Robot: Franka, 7 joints.
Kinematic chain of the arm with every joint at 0, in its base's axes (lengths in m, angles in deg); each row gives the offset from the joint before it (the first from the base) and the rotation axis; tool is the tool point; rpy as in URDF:
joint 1: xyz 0 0 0.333 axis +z
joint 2: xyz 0 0 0 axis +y
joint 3: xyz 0 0 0.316 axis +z
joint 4: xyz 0.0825 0 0 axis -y
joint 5: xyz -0.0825 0 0.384 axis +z
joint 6: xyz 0 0 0 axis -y
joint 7: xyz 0.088 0 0 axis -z
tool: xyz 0 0 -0.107 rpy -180 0 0
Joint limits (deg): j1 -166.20..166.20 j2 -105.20..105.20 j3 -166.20..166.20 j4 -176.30..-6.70 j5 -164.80..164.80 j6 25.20..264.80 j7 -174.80..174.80
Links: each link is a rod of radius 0.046 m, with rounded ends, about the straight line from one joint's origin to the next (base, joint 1, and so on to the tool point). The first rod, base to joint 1, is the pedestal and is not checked.
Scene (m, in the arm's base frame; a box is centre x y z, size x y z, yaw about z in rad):
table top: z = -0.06
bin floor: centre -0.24 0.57 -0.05 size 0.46 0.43 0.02 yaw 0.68
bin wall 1: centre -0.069 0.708 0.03 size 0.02 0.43 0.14 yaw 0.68
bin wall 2: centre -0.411 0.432 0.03 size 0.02 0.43 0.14 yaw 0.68
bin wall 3: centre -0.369 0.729 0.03 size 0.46 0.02 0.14 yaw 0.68
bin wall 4: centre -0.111 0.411 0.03 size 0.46 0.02 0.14 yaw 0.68
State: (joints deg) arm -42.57 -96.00 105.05 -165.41 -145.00 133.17 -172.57
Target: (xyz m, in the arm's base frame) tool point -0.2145 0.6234 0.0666
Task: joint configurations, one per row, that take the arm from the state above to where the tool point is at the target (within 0.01 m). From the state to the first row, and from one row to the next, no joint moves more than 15 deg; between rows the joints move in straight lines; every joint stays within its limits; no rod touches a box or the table.
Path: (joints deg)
1: -33.52 -92.72 104.93 -151.14 -145.68 130.29 -172.57
2: -24.47 -89.43 104.81 -136.88 -146.36 127.41 -172.57
3: -15.42 -86.15 104.69 -122.61 -147.05 124.53 -172.57
4: -6.37 -82.86 104.57 -108.34 -147.73 121.65 -172.57
5: -14.33 -90.79 117.51 -97.78 -149.28 121.89 -172.57

